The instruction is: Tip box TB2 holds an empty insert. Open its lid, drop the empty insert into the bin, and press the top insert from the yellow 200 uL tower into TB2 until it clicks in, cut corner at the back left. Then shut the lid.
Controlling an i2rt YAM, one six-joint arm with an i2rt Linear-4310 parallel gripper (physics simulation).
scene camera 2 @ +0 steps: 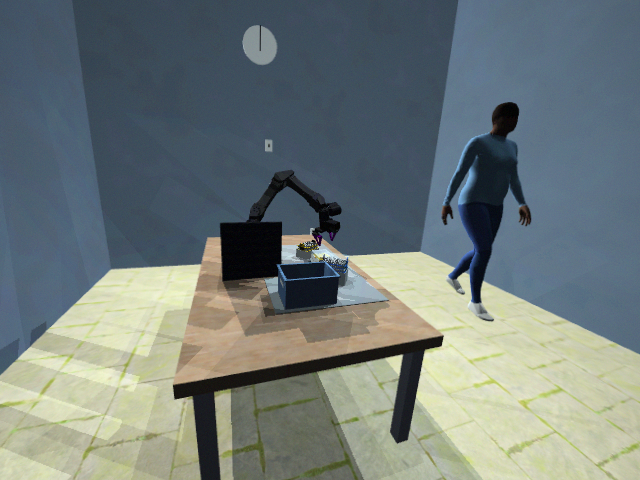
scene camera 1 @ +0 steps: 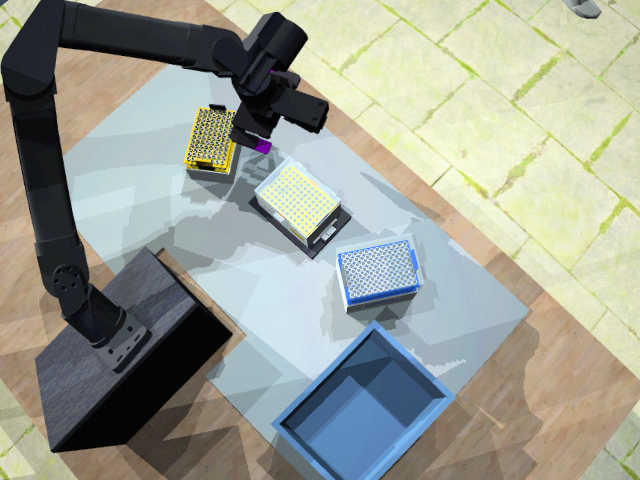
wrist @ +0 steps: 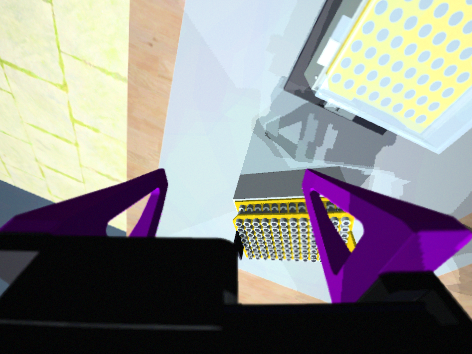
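Note:
Tip box TB2 stands on a dark plate; its clear lid is shut over a yellow insert with empty holes. The yellow tower stands behind it to the left in scene camera 1, its top insert full of tips. My gripper is open and empty, above the mat beside the yellow tower. Its right finger hides part of the tower in the wrist view. The blue bin is empty in scene camera 1. The cut corners cannot be made out.
A blue-topped tip rack stands between TB2 and the bin. The grey mat lies on the wooden table. The arm is mounted on a black block. A person is on the floor to the right.

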